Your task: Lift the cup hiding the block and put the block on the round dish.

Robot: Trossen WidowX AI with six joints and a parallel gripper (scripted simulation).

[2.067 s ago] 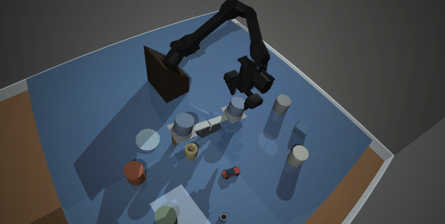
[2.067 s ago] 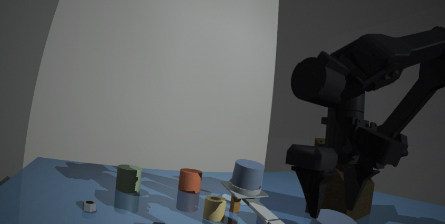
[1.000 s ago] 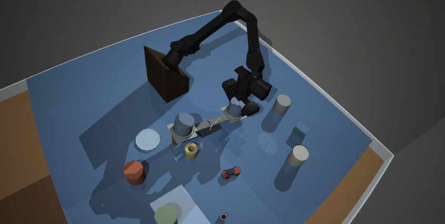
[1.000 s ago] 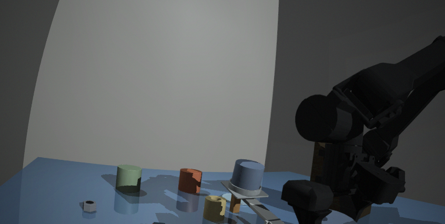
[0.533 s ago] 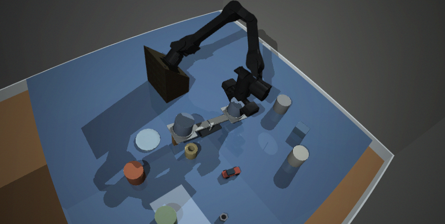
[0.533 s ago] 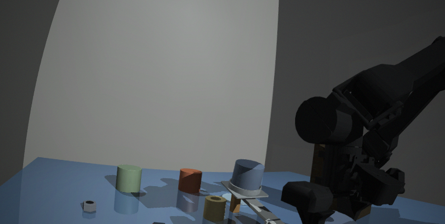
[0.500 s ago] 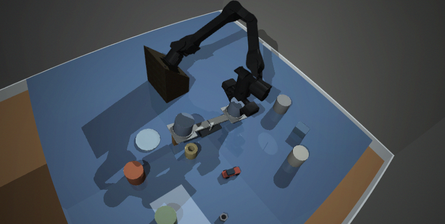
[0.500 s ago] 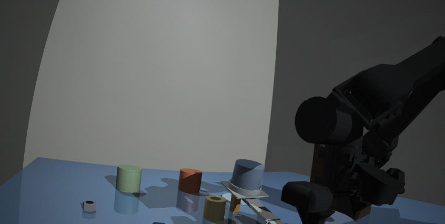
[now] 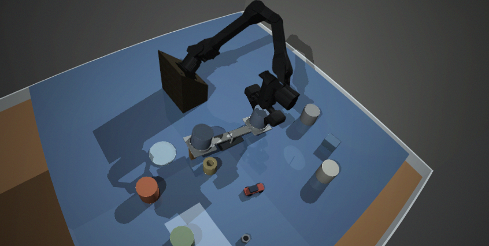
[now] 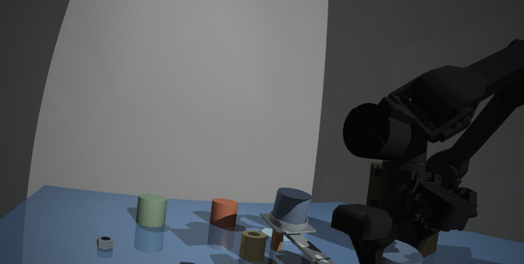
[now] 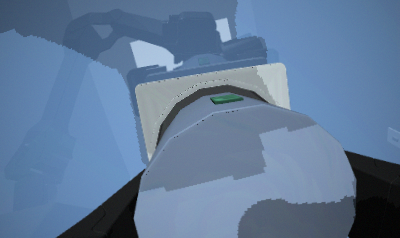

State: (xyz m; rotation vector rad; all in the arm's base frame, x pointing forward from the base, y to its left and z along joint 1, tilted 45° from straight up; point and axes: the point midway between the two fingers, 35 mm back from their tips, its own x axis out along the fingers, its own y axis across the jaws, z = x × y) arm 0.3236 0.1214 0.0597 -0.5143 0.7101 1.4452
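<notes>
The pale green block lies 2 cm below my gripper tip. The rest, counted from my gripper tip: blue-grey cup (2 cm to the left, 1 cm above); then red toy car (20 cm ahead, 20 cm to the right, 5 cm below); then yellow ring (4 cm ahead, 27 cm to the right, 4 cm below).
</notes>
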